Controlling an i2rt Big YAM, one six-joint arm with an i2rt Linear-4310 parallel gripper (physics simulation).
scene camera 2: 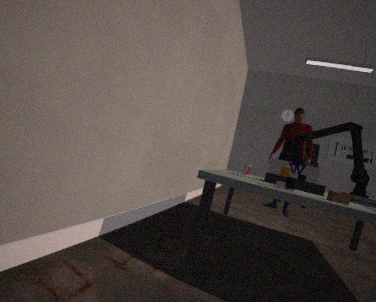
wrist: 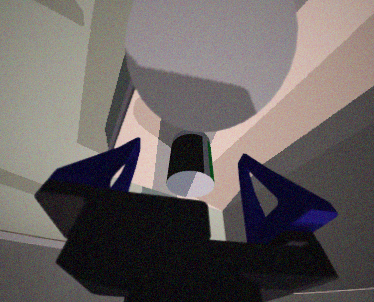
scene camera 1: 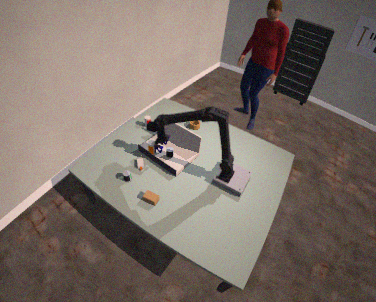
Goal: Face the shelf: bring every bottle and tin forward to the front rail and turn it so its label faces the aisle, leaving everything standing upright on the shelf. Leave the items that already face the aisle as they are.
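Places are measured from the arm's base along level axes (x left, y back, z up), in millimetres.
Pixels of known places: gripper, fingertip midpoint: (scene camera 2: 296,173) (wrist: 192,151) (scene camera 1: 162,148); arm's base at its link origin: (scene camera 2: 358,195) (scene camera 1: 226,175).
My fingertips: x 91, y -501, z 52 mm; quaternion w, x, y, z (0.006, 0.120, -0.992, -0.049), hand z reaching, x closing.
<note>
Ahead of a thing's pixels: the offset from my fingertips to its top centre. "pt": to the spot under its first point. Level surfaces: height alone.
The pale shelf has a dark front rail @[dx +71, dy -13, dz -38 mm] (scene camera 1: 159,162) (wrist: 119,112) and a grey back panel (scene camera 1: 184,136). An orange bottle @[dx +31, dy -80, dz +42 mm] (scene camera 1: 151,149) (scene camera 2: 286,172) stands upright near the shelf's far left end. A large round grey top @[pt dx +33, dy -87, dz +42 mm] (wrist: 212,45), apparently this bottle's, fills the upper middle of the wrist view. A black tin @[dx -21, dy +50, dz +3 mm] (scene camera 1: 170,153) (wrist: 187,156) with a pale top and a thin green strip stands upright, apart from the rail. My gripper (scene camera 1: 160,146) (scene camera 2: 297,168) (wrist: 192,151) is open and empty, low over the shelf beside the orange bottle. The labels' facing is too unclear to tell.
On the table @[dz -105 mm] (scene camera 1: 235,240) are a small dark tin @[dx +323, dy -82, dz -35 mm] (scene camera 1: 126,176), a white box @[dx +166, dy -91, dz -77 mm] (scene camera 1: 140,162), an orange block @[dx +358, dy +166, dz -55 mm] (scene camera 1: 151,197) (scene camera 2: 338,197), an orange bowl @[dx -493, dy -2, dz -55 mm] (scene camera 1: 195,125) and a red-and-white bottle @[dx -244, dy -362, dz -9 mm] (scene camera 1: 147,121) (scene camera 2: 248,170). A person (scene camera 1: 268,45) (scene camera 2: 298,134) stands beyond the table.
</note>
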